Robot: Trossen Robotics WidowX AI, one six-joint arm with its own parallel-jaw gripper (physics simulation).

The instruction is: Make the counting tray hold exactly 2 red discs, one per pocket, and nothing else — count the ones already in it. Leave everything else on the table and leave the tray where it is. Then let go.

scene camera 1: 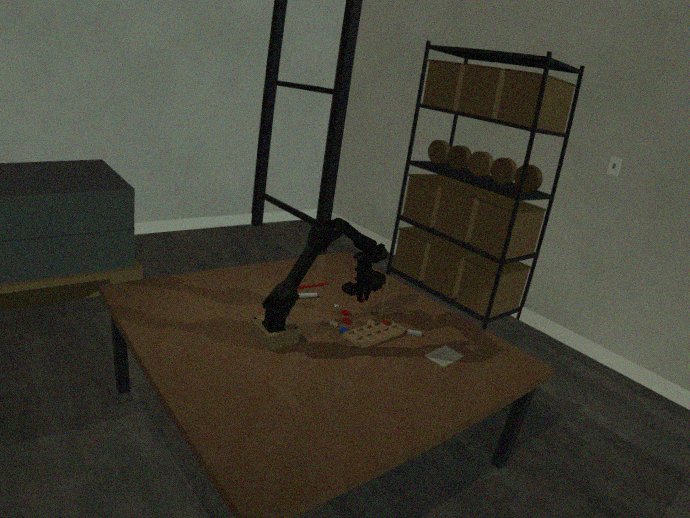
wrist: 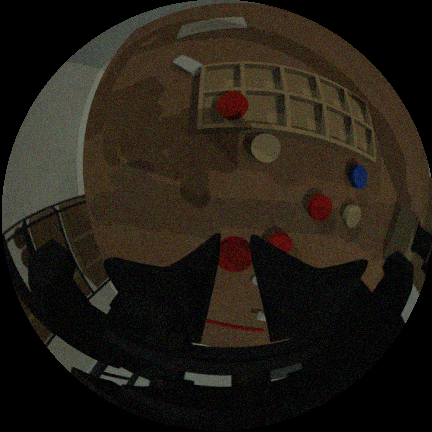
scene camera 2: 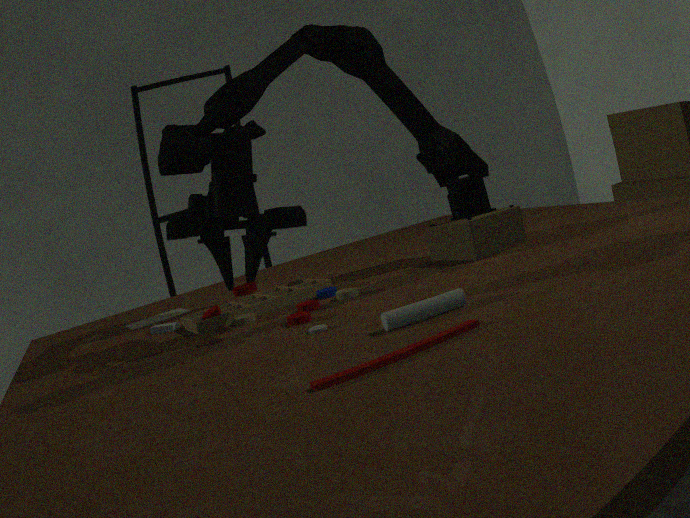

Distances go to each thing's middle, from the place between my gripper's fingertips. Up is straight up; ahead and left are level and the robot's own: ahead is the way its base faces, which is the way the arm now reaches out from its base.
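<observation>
Wooden counting tray (scene camera 1: pixel 373 333): 50 mm below my hand, 40 mm behind, 160 mm to the right. Grey card (wrist: pixel 237 21): 60 mm below my hand, 130 mm ahead, 380 mm to the right.
</observation>
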